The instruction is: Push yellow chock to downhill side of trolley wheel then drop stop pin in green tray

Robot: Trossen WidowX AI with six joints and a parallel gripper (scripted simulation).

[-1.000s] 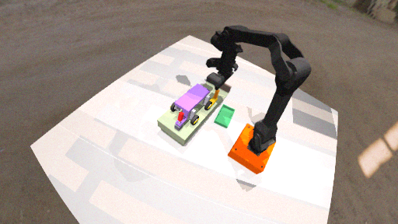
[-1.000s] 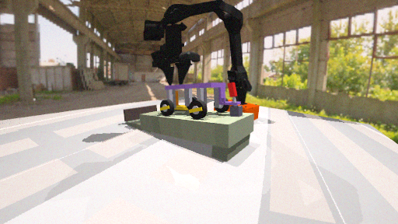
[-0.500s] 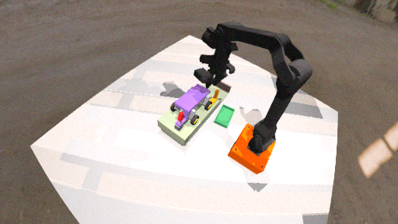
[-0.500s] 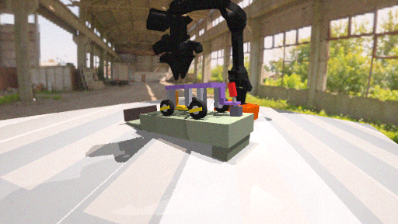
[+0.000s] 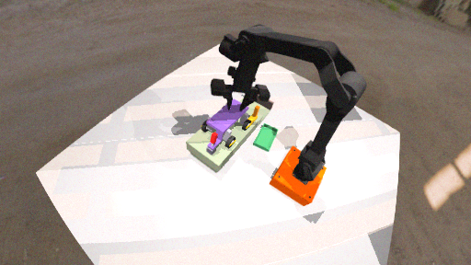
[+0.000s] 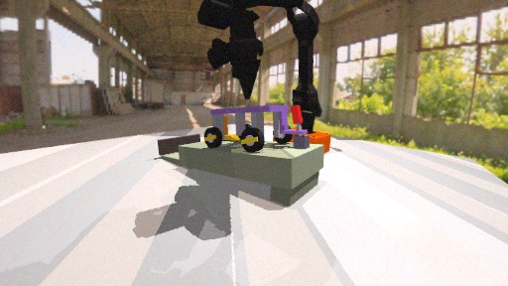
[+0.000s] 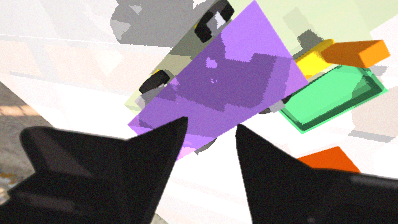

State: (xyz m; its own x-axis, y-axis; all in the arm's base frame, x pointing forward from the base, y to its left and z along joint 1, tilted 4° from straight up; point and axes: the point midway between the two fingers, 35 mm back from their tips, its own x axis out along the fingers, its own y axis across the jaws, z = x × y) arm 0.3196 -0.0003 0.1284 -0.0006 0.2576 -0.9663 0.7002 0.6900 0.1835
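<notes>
Now: the red-headed stop pin 10 mm behind my gripper tip, 120 mm to the left of it and 50 mm below it. From my gripper tip the other things lie so: purple trolley: 10 mm ahead, 20 mm to the left, 70 mm below; then grey-green ramp: 10 mm ahead, 10 mm to the left, 130 mm below; then yellow chock: 30 mm behind, 90 mm to the right, 100 mm below.
</notes>
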